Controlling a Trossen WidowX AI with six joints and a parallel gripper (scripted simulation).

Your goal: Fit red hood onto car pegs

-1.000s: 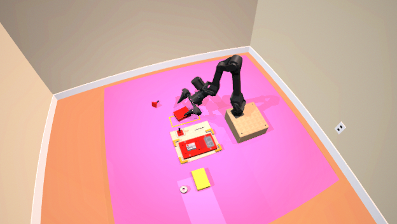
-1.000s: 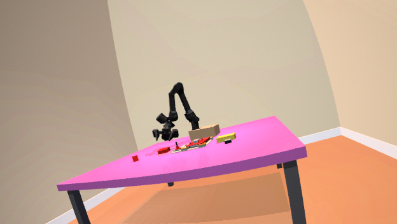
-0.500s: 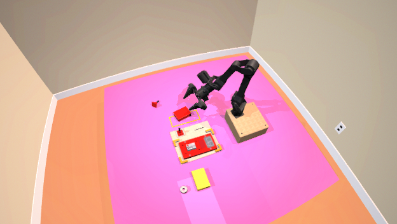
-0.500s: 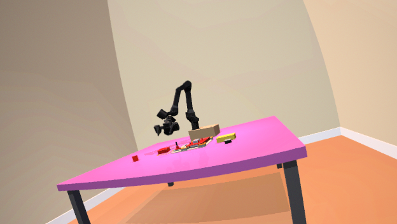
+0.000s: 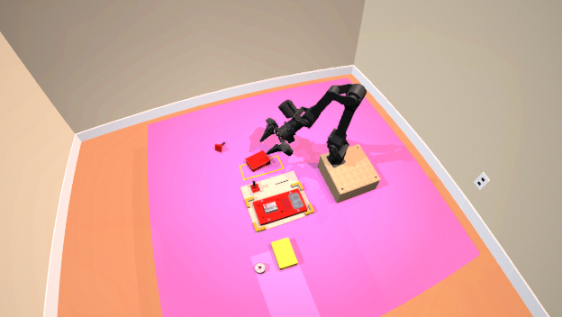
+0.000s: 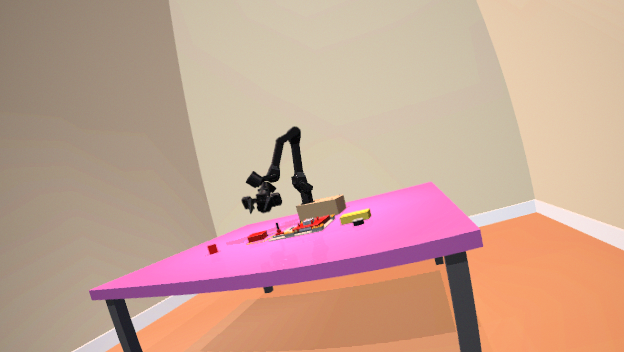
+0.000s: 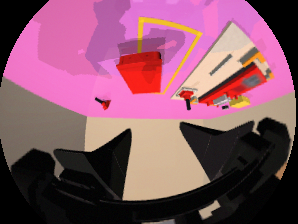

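Right now my gripper tip is 10 cm above the red hood, 2 cm to the left of it and 2 cm short of it. Also, from my gripper tip: yellow block (42 cm to the left, 12 cm ahead, 10 cm below).
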